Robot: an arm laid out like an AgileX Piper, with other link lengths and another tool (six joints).
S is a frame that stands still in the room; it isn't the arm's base.
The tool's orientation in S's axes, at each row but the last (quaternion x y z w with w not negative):
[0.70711 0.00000 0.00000 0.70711]
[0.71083 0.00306 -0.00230 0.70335]
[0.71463 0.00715 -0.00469 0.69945]
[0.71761 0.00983 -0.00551 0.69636]
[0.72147 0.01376 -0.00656 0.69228]
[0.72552 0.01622 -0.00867 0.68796]
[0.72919 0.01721 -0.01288 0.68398]
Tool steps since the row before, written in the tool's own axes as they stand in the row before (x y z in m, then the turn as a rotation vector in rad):
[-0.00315 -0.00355 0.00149 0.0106 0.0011 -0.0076]
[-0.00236 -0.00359 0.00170 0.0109 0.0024 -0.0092]
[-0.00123 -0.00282 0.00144 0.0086 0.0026 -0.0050]
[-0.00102 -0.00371 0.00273 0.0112 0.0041 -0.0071]
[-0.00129 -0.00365 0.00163 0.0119 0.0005 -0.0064]
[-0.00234 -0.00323 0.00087 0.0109 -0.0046 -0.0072]
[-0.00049 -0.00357 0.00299 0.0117 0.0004 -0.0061]
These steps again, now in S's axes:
[-0.00315 -0.00149 -0.00355 0.0106 0.0076 0.0011]
[-0.00239 -0.00166 -0.00359 0.0109 0.0092 0.0024]
[-0.00127 -0.00138 -0.00283 0.0086 0.0050 0.0026]
[-0.00108 -0.00262 -0.00377 0.0112 0.0070 0.0041]
[-0.00138 -0.00149 -0.00368 0.0118 0.0065 0.0004]
[-0.00244 -0.00073 -0.00319 0.0107 0.0076 -0.0046]
[-0.00063 -0.00276 -0.00373 0.0117 0.0061 0.0003]

